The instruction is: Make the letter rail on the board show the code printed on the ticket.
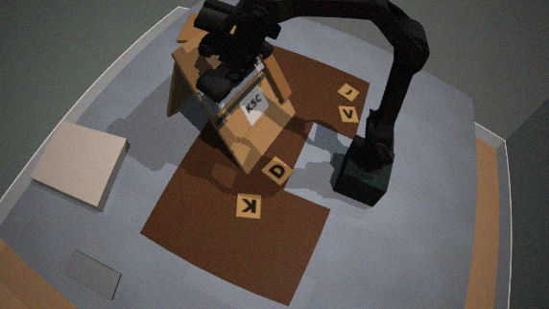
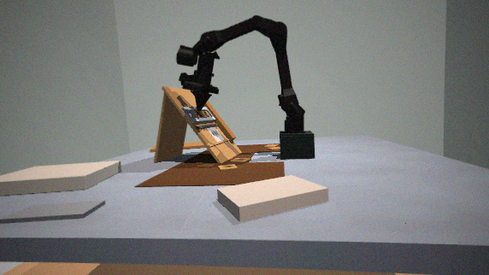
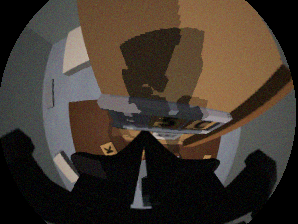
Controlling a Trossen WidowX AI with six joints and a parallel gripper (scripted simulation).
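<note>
Right now my gripper tip is 5 cm past the white ticket, 5 cm to the left of it and 9 cm above it. Round my gripper tip: thin grey plate 22 cm ahead, 48 cm to the left, 19 cm below; then brown mat 16 cm behind, 2 cm to the right, 19 cm below; then beige block 40 cm ahead, 21 cm to the left, 17 cm below.
</note>
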